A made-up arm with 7 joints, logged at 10 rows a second.
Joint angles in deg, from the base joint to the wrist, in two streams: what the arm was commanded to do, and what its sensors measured. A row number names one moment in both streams.
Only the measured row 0 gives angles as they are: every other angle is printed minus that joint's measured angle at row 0.
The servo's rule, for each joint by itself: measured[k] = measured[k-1] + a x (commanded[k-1-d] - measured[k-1]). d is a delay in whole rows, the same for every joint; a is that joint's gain. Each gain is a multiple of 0.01, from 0.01 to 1. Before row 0 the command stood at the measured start. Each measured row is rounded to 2 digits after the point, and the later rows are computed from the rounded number. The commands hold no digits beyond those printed.
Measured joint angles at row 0:
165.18 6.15 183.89 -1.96 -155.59 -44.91 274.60
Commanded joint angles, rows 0 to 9:
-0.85 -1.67 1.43 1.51 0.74 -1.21 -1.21
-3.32 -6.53 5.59 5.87 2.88 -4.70 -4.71
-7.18 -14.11 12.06 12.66 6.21 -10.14 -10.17
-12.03 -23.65 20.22 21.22 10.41 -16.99 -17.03
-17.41 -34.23 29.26 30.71 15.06 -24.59 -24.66
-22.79 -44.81 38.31 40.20 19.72 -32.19 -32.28
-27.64 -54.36 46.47 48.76 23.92 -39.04 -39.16
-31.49 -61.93 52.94 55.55 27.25 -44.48 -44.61
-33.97 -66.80 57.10 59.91 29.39 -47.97 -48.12
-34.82 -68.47 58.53 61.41 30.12 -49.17 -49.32
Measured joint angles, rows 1 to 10:
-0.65 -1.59 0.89 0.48 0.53 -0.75 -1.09
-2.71 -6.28 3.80 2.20 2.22 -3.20 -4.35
-6.15 -13.72 8.92 5.55 5.09 -7.50 -9.59
-10.68 -23.15 15.93 10.56 8.92 -13.38 -16.29
-15.86 -33.68 24.19 17.01 13.34 -20.33 -23.82
-21.20 -44.25 32.94 24.43 17.93 -27.68 -31.43
-26.16 -53.85 41.33 32.22 22.24 -34.72 -38.39
-30.26 -61.53 48.53 39.69 25.85 -40.77 -43.99
-33.12 -66.54 53.84 46.16 28.40 -45.23 -47.71
-34.43 -68.37 56.75 51.04 29.64 -47.67 -49.16
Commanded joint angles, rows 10 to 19:
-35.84 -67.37 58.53 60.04 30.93 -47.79 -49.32
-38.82 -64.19 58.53 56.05 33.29 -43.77 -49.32
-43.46 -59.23 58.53 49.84 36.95 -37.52 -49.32
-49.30 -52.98 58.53 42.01 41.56 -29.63 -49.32
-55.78 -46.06 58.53 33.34 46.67 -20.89 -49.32
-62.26 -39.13 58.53 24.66 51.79 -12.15 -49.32
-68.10 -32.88 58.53 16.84 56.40 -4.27 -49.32
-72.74 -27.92 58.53 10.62 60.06 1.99 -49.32
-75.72 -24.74 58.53 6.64 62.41 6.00 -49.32
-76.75 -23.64 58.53 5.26 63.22 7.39 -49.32
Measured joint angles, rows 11 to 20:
-35.52 -67.42 57.85 53.92 30.57 -47.74 -49.30
-38.06 -64.35 58.27 54.60 32.53 -45.28 -49.32
-42.22 -59.49 58.43 53.08 35.71 -40.47 -49.32
-47.67 -53.31 58.49 49.54 39.92 -33.75 -49.32
-53.91 -46.42 58.51 44.36 44.78 -25.78 -49.32
-60.34 -39.49 58.52 38.06 49.83 -17.33 -49.32
-66.32 -33.21 58.53 31.27 54.56 -9.23 -49.32
-71.26 -28.18 58.53 24.66 58.52 -2.27 -49.32
-74.69 -24.91 58.53 18.89 61.32 2.86 -49.32
-76.28 -23.70 58.53 14.53 62.69 5.67 -49.32

